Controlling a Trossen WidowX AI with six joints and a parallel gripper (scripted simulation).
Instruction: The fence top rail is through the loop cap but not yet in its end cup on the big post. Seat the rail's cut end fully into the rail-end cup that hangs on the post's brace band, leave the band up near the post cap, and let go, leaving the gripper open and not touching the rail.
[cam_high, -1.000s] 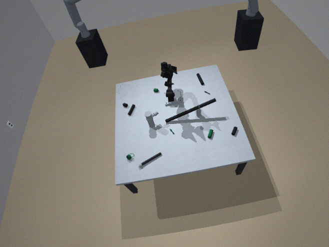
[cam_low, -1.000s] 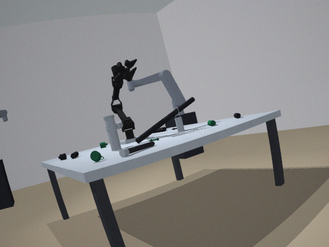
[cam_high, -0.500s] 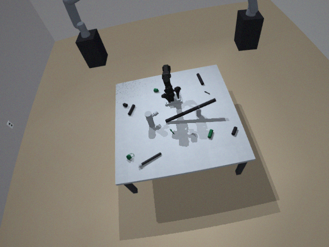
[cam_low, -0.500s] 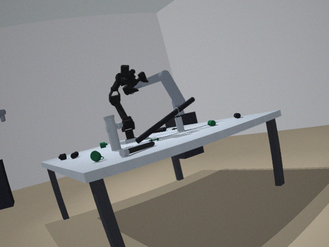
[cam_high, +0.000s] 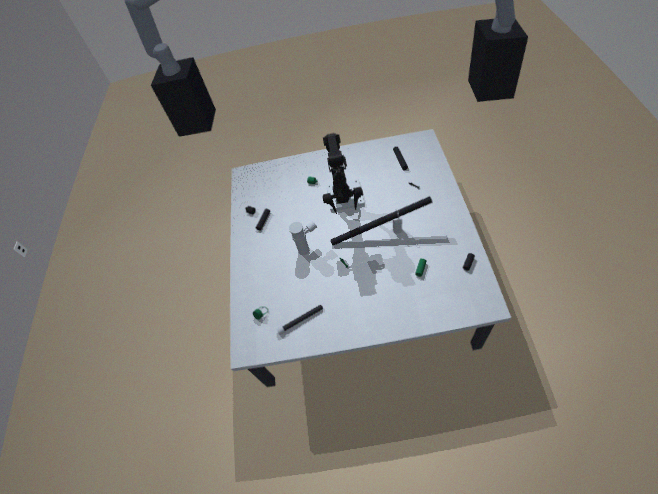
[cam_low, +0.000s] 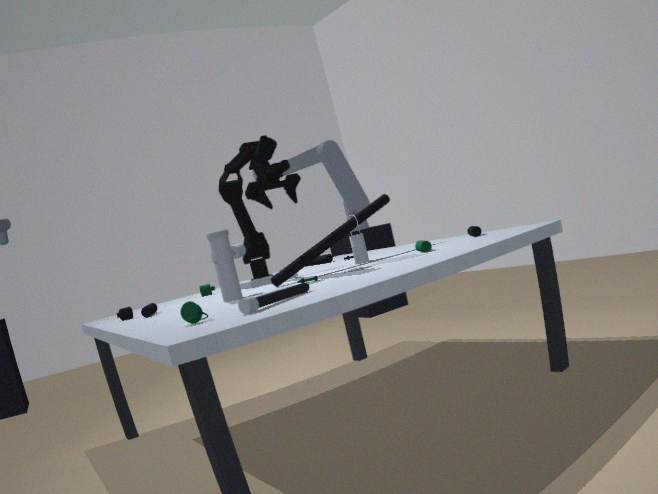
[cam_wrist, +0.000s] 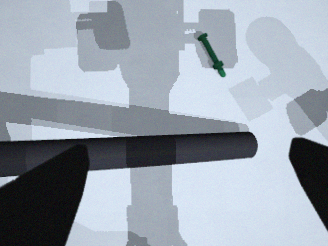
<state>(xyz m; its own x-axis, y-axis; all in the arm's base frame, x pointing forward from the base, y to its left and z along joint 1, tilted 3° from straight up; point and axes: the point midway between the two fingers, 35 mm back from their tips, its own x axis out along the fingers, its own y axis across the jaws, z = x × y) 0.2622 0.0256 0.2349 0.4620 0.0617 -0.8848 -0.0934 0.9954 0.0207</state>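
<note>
Right now the rail-end cup is 1 cm behind my gripper tip, 19 cm to the right of it and 11 cm below it. The rest, counted from my gripper tip: green bolt (14 cm ahead, 4 cm to the right, 23 cm below); then small post (3 cm behind, 25 cm to the left, 14 cm below); then green cylinder (22 cm ahead, 33 cm to the left, 22 cm below).
</note>
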